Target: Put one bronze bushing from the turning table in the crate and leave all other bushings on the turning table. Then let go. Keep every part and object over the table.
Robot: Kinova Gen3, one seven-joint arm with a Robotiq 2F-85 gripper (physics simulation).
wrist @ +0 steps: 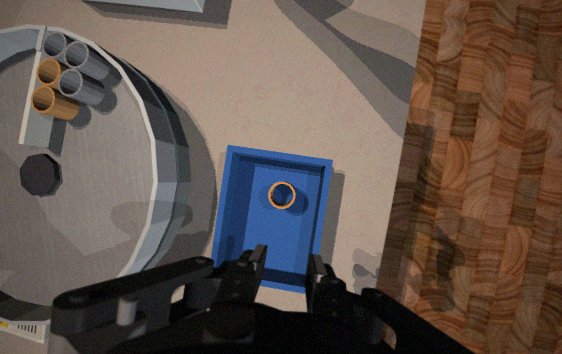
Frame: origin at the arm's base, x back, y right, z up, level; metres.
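Seen in the pictures: gripper, between the fingertips: (286,263).
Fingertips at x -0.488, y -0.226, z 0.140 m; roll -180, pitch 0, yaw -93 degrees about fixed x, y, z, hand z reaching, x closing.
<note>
Pixels of each thing's top centre, then the offset from my fingertips to it. "spot": a spot on its surface instead. Level surfaces: height alone.
- bronze bushing, centre of its top: (281,195) dx +0.032, dy +0.017, dz -0.175 m
- blue crate, centre of its top: (269,219) dx -0.002, dy +0.030, dz -0.168 m
- round grey turning table, centre of its top: (37,174) dx +0.024, dy +0.383, dz -0.157 m
- dark hub, centre of its top: (37,174) dx +0.024, dy +0.383, dz -0.157 m
- small white label with dark bars, a spot on its surface: (30,331) spot: dx -0.218, dy +0.378, dz -0.160 m
- beige table top, height of its surface: dz -0.218 m
A bronze bushing (270,195) stands upright inside the blue crate (280,154), a little above the crate's middle in the view. My gripper (286,263) is open and empty, held above the near end of the crate, apart from that bushing. The round grey turning table (105,165) is at the left. On it, beside a pale divider bar, two more bronze bushings (65,106) (49,71) stand close together with several grey bushings (70,83) (77,54) (55,44). The gripper's own body hides part of the near end of the crate.
A dark hub (40,175) rises at the turning table's centre. Part of a pale grey object (165,4) shows at the top edge. A small white label with dark bars (30,331) is at the lower left. The beige table top (280,90) ends at the right, beside a wooden floor (490,175).
</note>
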